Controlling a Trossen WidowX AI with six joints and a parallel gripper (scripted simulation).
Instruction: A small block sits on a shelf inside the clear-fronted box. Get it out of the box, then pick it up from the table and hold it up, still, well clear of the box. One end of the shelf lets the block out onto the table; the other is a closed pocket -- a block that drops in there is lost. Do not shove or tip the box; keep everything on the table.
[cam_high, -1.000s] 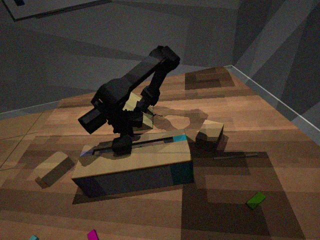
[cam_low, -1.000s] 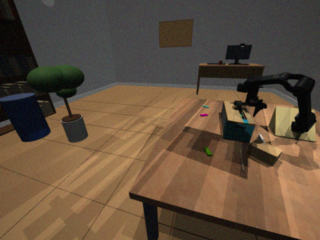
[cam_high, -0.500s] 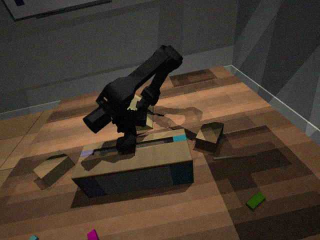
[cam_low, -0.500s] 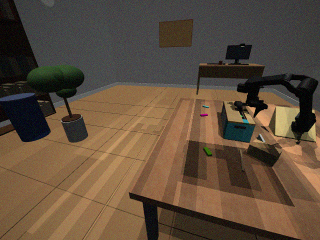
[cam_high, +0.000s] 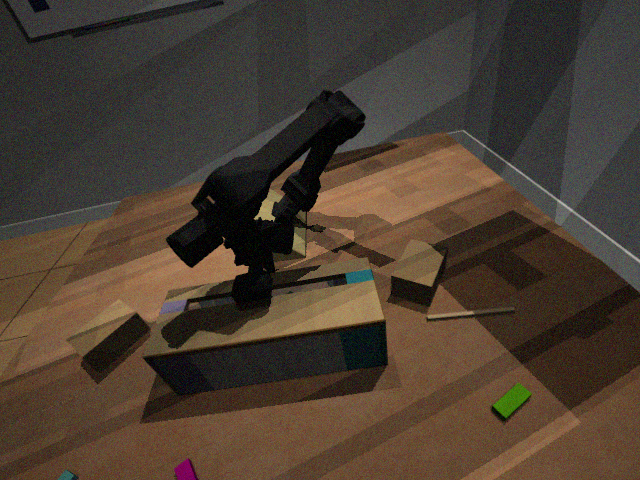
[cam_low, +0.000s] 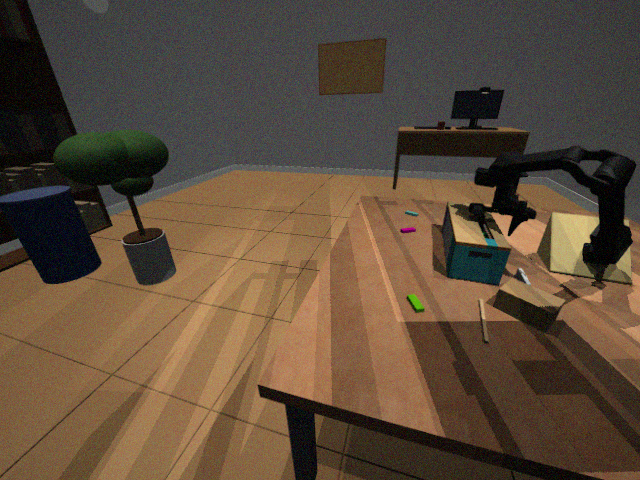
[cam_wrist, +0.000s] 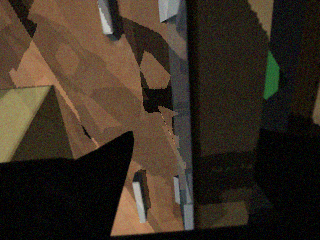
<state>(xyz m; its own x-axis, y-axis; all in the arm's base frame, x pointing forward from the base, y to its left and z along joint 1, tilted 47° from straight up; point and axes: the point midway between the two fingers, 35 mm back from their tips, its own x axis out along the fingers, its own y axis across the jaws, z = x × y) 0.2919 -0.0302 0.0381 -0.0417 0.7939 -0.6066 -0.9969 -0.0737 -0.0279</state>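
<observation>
The long box lies 40 mm ahead of my gripper tip, 10 mm to the left of it and 20 mm below it. Also, from my gripper tip: small green block (50 mm ahead, 40 mm to the left); thin stick (50 mm ahead, 370 mm to the left, 80 mm below).
</observation>
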